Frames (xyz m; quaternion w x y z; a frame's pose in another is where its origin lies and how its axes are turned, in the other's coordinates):
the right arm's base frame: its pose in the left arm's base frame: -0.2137 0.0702 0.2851 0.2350 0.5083 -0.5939 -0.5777
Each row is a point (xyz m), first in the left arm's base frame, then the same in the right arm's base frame.
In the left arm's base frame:
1: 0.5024 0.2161 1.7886
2: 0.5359 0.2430 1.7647
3: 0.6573 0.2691 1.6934
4: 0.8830 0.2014 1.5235
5: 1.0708 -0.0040 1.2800
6: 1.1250 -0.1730 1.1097
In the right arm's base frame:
1: -0.8580 1.1260 -0.8891
2: -0.8867 1.0878 -0.9008
3: -0.9328 0.9768 -0.9785
4: -0.9053 0.7571 -1.1665
5: -0.7205 0.5073 -1.3670
6: -0.5404 0.3628 -1.4518

